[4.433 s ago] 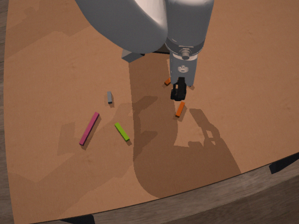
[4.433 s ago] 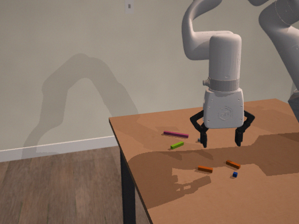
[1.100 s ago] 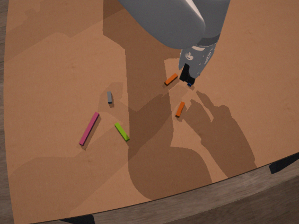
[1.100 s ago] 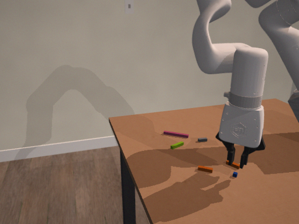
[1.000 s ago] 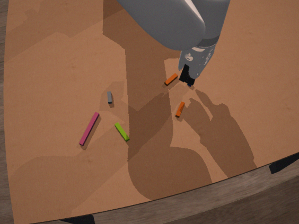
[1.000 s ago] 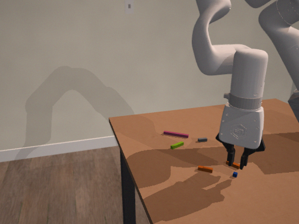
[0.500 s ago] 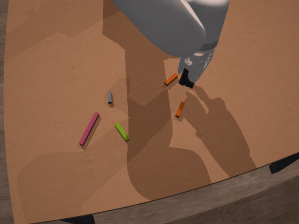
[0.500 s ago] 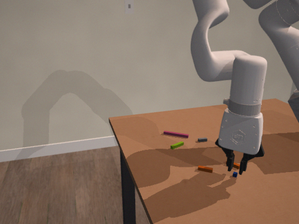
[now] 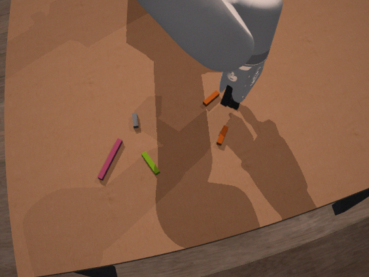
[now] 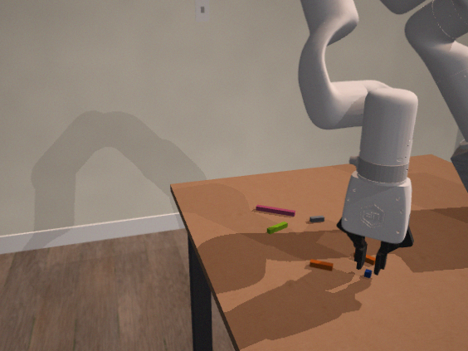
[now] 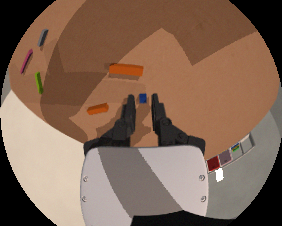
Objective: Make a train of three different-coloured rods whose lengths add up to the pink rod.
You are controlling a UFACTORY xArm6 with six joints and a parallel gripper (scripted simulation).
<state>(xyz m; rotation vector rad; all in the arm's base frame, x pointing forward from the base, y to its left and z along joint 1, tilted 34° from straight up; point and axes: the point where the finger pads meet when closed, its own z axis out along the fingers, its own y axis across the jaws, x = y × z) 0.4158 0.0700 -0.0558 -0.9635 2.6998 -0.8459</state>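
Now: hand 3 cm above the blue rod. The rest, counted from my hand: lime rod (6 cm ahead, 21 cm to the right, 3 cm below); then grey rod (4 cm behind, 21 cm to the right, 3 cm below); then pink rod (3 cm ahead, 28 cm to the right, 3 cm below).
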